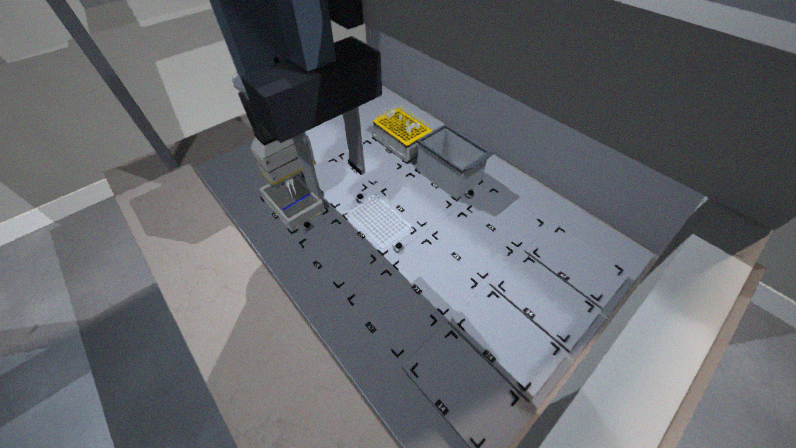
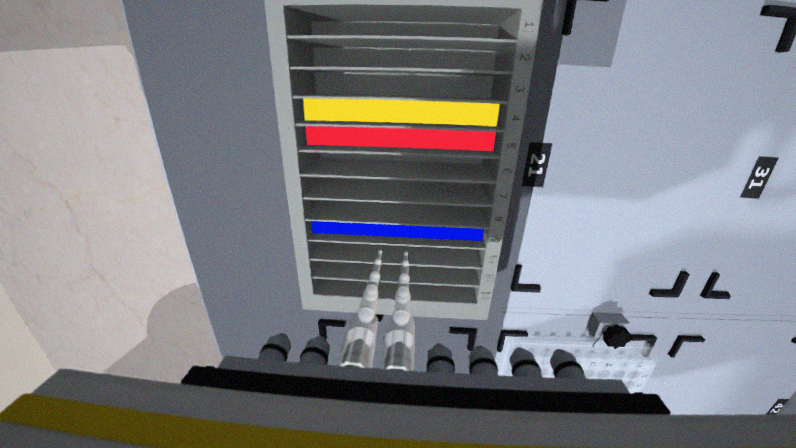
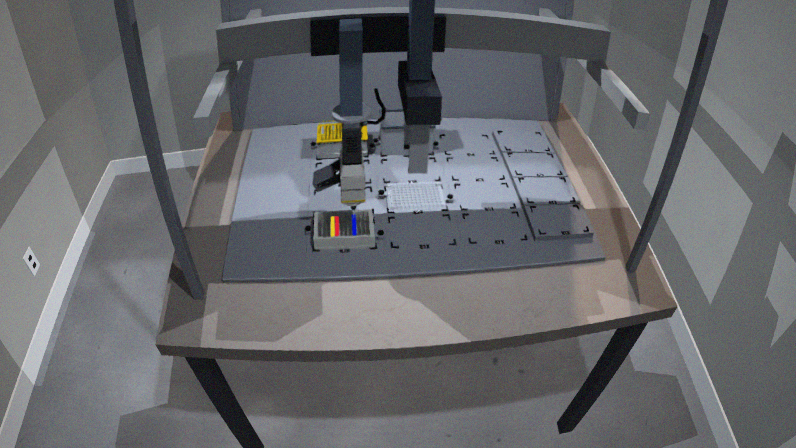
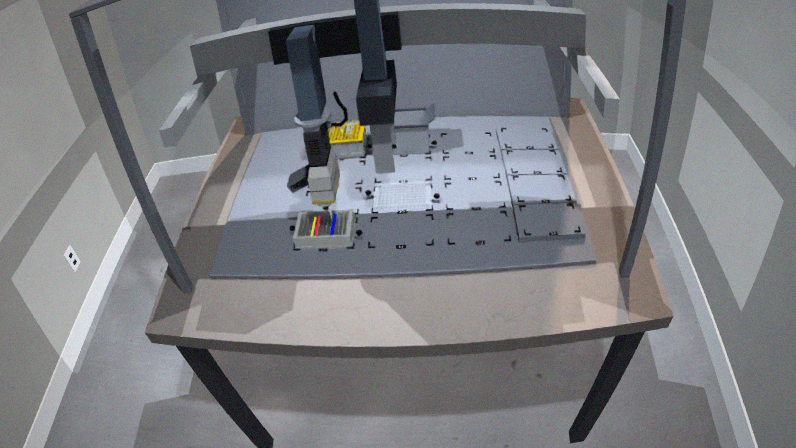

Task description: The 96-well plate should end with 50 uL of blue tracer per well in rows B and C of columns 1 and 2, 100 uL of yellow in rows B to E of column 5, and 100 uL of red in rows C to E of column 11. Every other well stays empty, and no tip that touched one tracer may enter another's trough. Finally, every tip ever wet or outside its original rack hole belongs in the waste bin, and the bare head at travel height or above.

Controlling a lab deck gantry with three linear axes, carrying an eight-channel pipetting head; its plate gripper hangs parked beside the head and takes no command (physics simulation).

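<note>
The pipetting head [image 1: 278, 160] [image 2: 423, 384] [image 3: 352, 180] [image 4: 321, 180] hangs over the trough block [image 1: 305, 214] [image 2: 292, 166] [image 3: 344, 242] [image 4: 323, 241]. Two neighbouring channels carry clear tips [image 2: 384, 300] [image 1: 290, 187], with no colour visible in them; the other channels are bare. The yellow trough [image 2: 401, 112], red trough [image 2: 399, 138] and blue trough [image 2: 397, 230] hold tracer. The 96-well plate [image 1: 378, 222] [image 3: 416, 195] [image 4: 402, 195] lies behind and to the right of the block; no colour is discernible in its wells. The parked plate gripper [image 1: 336, 182] hangs beside the head, its fingers apart with nothing between them.
The yellow tip rack [image 1: 383, 126] [image 3: 364, 133] [image 4: 333, 135] stands at the back left, with a few pale tips visible. The grey waste bin [image 1: 437, 164] [image 3: 391, 143] [image 4: 413, 143] stands right of it. Small dark posts [image 1: 398, 246] [image 3: 450, 197] flank the plate.
</note>
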